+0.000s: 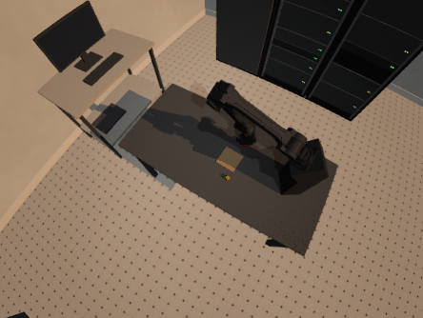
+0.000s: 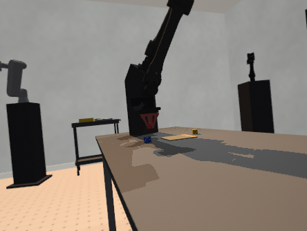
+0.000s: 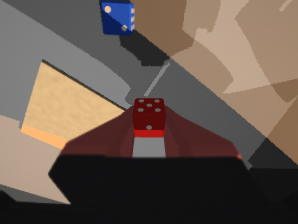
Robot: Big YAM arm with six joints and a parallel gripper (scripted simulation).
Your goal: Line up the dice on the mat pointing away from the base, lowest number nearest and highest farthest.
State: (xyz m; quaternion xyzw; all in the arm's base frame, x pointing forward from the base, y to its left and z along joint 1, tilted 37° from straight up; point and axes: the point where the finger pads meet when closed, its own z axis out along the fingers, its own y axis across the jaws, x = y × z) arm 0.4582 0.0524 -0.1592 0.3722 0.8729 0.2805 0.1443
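The tan mat lies 130 mm to the left of my hand, 70 mm below it and 20 mm ahead of it. Also, from my hand: blue die (70 mm ahead, 50 mm below, 20 mm to the right); yellow die (240 mm to the left, 70 mm behind, 50 mm below); red die (right at my hand).
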